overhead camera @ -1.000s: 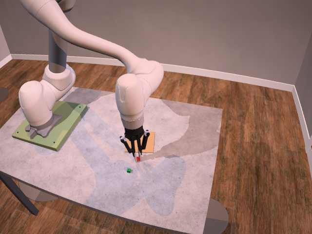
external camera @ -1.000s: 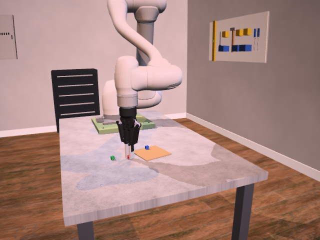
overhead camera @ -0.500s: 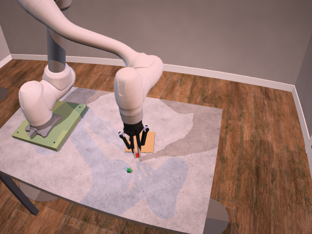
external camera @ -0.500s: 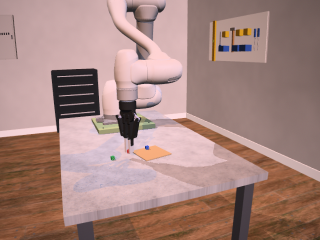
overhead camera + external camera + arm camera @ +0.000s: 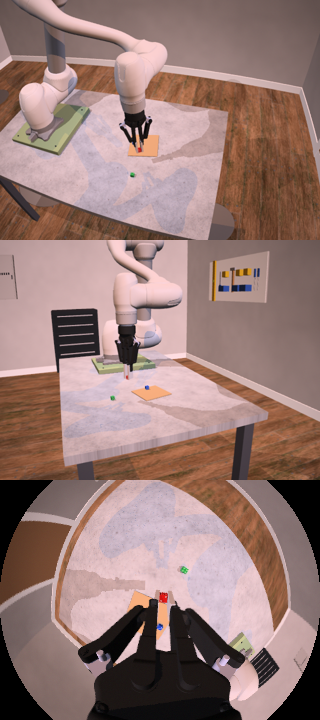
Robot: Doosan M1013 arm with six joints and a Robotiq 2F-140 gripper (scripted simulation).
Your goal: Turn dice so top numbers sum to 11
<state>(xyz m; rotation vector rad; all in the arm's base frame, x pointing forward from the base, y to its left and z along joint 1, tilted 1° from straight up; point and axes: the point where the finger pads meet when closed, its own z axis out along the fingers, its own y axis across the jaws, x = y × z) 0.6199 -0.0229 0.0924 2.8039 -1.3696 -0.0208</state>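
My hand is 130 mm above the orange mat, 110 mm to the right of it and 30 mm past it. Round my hand: red die 30 mm below; then blue die 120 mm below, 100 mm to the left, 80 mm behind; then green die 120 mm below, 70 mm to the right, 10 mm behind.
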